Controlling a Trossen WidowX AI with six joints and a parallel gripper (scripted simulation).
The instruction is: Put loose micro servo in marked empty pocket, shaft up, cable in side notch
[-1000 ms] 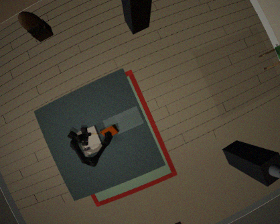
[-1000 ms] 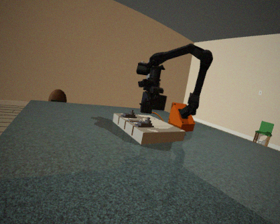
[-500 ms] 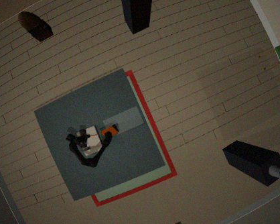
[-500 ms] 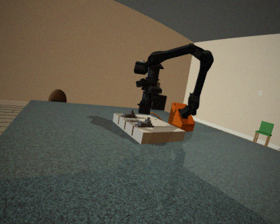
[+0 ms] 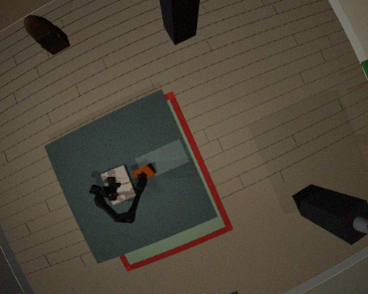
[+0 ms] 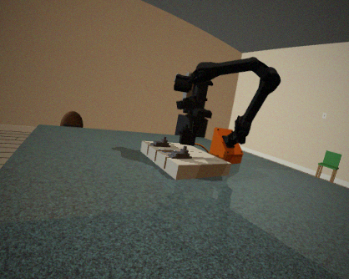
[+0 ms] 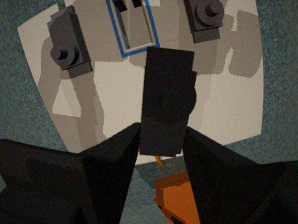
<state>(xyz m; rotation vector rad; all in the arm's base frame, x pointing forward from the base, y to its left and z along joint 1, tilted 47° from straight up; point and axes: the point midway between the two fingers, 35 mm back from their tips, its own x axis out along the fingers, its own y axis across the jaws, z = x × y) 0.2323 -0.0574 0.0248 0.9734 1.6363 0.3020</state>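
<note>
Right now the beige robot deck is 1 cm behind my gripper tip, 1 cm to the left of it and 10 cm below it.
</note>
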